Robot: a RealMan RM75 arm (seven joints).
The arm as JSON. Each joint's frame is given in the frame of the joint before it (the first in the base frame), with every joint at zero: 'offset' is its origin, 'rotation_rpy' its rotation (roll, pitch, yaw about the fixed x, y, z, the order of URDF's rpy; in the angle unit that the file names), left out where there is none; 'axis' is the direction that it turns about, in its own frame. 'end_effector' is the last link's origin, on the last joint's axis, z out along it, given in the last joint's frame.
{
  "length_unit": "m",
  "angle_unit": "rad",
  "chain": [
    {
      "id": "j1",
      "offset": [
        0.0,
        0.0,
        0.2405
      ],
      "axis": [
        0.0,
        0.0,
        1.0
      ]
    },
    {
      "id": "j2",
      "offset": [
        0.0,
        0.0,
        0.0
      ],
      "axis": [
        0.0,
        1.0,
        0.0
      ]
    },
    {
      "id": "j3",
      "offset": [
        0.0,
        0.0,
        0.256
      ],
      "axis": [
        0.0,
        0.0,
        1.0
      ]
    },
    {
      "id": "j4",
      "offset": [
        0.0,
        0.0,
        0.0
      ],
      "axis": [
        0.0,
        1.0,
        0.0
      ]
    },
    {
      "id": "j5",
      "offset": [
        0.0,
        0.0,
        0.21
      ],
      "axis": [
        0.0,
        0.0,
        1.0
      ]
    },
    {
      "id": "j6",
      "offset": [
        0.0,
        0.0,
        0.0
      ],
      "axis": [
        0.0,
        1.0,
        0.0
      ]
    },
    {
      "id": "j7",
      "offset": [
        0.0,
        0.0,
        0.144
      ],
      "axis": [
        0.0,
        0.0,
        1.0
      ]
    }
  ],
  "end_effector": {
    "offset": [
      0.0,
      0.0,
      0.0
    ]
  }
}
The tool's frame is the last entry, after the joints.
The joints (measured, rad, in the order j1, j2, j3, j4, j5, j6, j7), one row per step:
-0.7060 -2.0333 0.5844 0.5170 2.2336 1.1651 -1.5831
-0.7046 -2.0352 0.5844 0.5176 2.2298 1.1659 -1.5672
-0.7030 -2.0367 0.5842 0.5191 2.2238 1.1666 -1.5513
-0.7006 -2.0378 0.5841 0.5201 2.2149 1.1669 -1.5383
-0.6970 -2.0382 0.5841 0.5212 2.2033 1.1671 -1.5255
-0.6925 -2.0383 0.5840 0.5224 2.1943 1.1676 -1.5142
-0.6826 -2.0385 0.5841 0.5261 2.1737 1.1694 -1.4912
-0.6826 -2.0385 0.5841 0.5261 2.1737 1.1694 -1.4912
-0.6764 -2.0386 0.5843 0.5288 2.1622 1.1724 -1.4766
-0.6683 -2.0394 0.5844 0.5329 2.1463 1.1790 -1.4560
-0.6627 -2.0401 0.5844 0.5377 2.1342 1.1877 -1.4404
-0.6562 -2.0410 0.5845 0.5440 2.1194 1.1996 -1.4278
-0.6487 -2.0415 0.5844 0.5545 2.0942 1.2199 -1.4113
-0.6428 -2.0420 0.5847 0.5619 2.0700 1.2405 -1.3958
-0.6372 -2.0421 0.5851 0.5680 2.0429 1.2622 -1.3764
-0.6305 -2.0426 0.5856 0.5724 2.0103 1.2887 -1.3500
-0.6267 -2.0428 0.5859 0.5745 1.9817 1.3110 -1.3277
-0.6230 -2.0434 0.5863 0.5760 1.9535 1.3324 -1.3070
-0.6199 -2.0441 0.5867 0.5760 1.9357 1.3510 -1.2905
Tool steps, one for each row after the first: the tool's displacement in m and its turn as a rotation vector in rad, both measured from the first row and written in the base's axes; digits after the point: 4 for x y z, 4 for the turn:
0.0003 -0.0004 -0.0006 0.0020 0.0034 -0.0127
0.0007 -0.0005 -0.0007 0.0065 0.0056 -0.0255
0.0009 -0.0006 -0.0005 0.0126 0.0044 -0.0346
0.0008 -0.0008 0.0002 0.0208 0.0017 -0.0422
0.0001 -0.0013 0.0009 0.0275 0.0004 -0.0478
-0.0014 -0.0023 0.0027 0.0430 -0.0033 -0.0594
-0.0014 -0.0023 0.0027 0.0430 -0.0033 -0.0594
-0.0022 -0.0032 0.0038 0.0509 -0.0049 -0.0679
-0.0028 -0.0046 0.0050 0.0604 -0.0086 -0.0816
-0.0026 -0.0056 0.0061 0.0664 -0.0126 -0.0950
-0.0020 -0.0068 0.0076 0.0726 -0.0213 -0.1074
0.0003 -0.0078 0.0105 0.0837 -0.0381 -0.1280
0.0029 -0.0089 0.0128 0.0921 -0.0560 -0.1486
0.0059 -0.0100 0.0152 0.1021 -0.0747 -0.1732
0.0094 -0.0118 0.0174 0.1135 -0.0973 -0.2044
0.0130 -0.0129 0.0193 0.1241 -0.1176 -0.2321
0.0165 -0.0141 0.0210 0.1350 -0.1383 -0.2581
0.0189 -0.0157 0.0217 0.1393 -0.1530 -0.2790

